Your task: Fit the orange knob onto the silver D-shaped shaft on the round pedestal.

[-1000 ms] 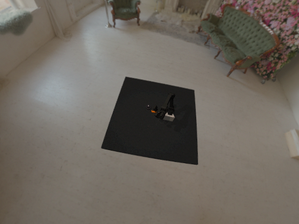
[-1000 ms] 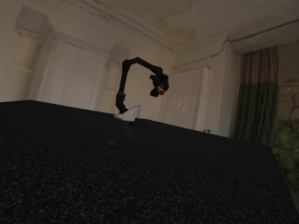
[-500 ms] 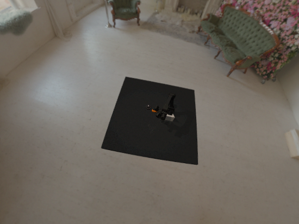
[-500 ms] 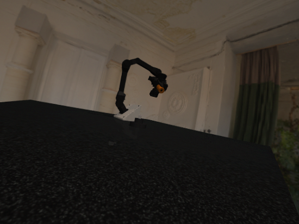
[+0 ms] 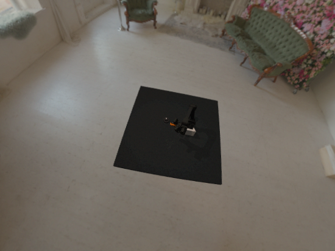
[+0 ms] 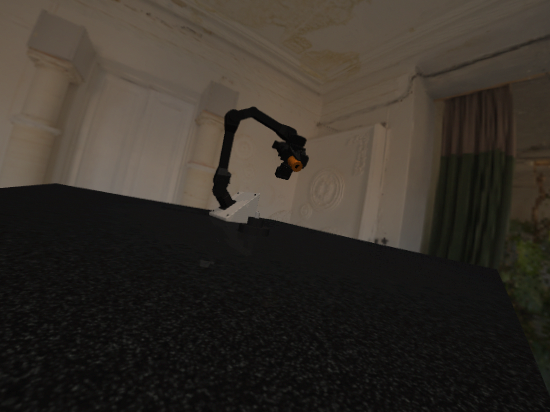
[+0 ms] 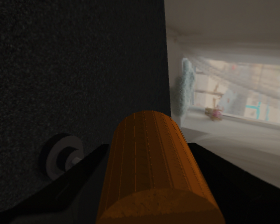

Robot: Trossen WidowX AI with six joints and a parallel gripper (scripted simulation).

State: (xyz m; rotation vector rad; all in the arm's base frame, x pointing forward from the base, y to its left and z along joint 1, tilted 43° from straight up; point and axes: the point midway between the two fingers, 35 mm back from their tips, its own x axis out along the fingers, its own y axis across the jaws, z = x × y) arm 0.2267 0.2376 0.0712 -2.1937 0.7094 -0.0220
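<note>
Now: the dark round pedestal 80 mm ahead of my gripper tip, 180 mm to the right of it and 220 mm below it. Round my gripper tip: orange knob (30 mm behind, 10 mm to the left, 20 mm above).
</note>
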